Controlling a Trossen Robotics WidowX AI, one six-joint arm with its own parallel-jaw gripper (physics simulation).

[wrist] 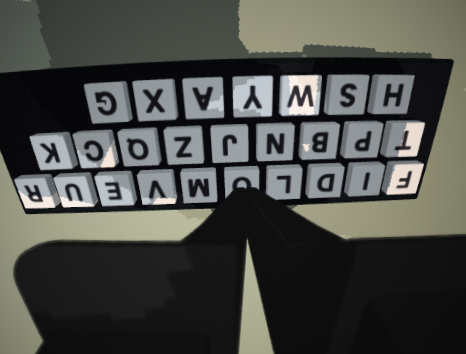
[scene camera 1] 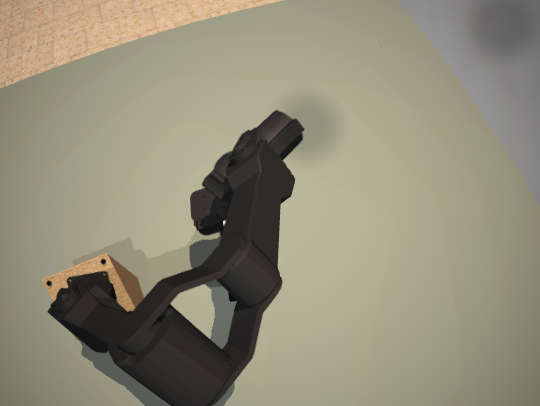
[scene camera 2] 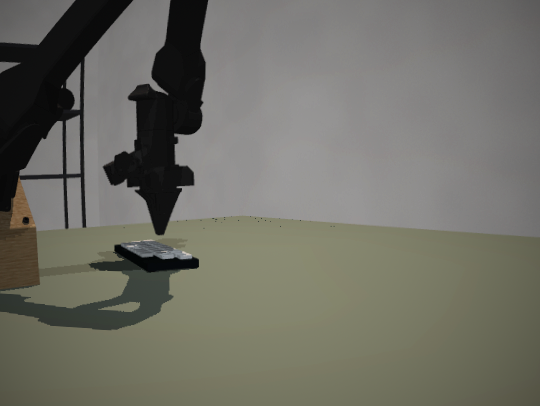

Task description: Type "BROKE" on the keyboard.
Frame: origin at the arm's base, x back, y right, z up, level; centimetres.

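Where they show: gripper, fingertip midpoint: point(wrist: 244, 198) point(scene camera 2: 160, 235); arm's base at its link origin: point(scene camera 1: 92, 293).
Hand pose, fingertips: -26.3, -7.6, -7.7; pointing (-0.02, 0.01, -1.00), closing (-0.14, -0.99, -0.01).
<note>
Things, the pixels of their centre, and the offset from my fingertips, as dx, dy, dz. Level surfaces: height alone.
- black keyboard at the middle of its body: point(wrist: 218, 140) point(scene camera 2: 151, 253) +1.8, +0.9, -2.6
- B key at the middle of its body: point(wrist: 318, 141) +1.4, -3.7, -1.9
- R key at the middle of its body: point(wrist: 37, 191) point(scene camera 2: 184, 256) +0.7, +10.2, -1.9
- E key at the middle of its body: point(wrist: 116, 188) +0.3, +6.2, -1.9
- K key at the middle of its body: point(wrist: 54, 151) +2.6, +8.5, -1.9
- O key at the middle of its body: point(wrist: 241, 184) -0.3, +0.0, -1.9
- green table at its surface level: dz -3.5
The black keyboard point(scene camera 2: 172, 265) point(wrist: 60, 105) with grey letter keys lies on the table; in the wrist view its letters appear upside down. The B key point(wrist: 320, 137) is in the middle row, right of centre. The R key point(wrist: 36, 192) is at the left end of the row nearest the fingers, and the E key point(wrist: 115, 189) is in that same row. The K key point(wrist: 52, 151) is at the left end of the middle row. My gripper point(scene camera 2: 159, 234) point(wrist: 244, 198) is shut and empty, pointing down above the keyboard. Its tips partly cover the O key point(wrist: 241, 179) in the wrist view.
The arm's wooden base block point(scene camera 1: 127, 282) point(scene camera 2: 20, 255) stands on the green table point(scene camera 1: 400, 300) point(scene camera 2: 350, 325). A dark metal frame point(scene camera 2: 83, 150) stands behind at the left, before the grey wall. In scene camera 1 the arm hides the keyboard.
</note>
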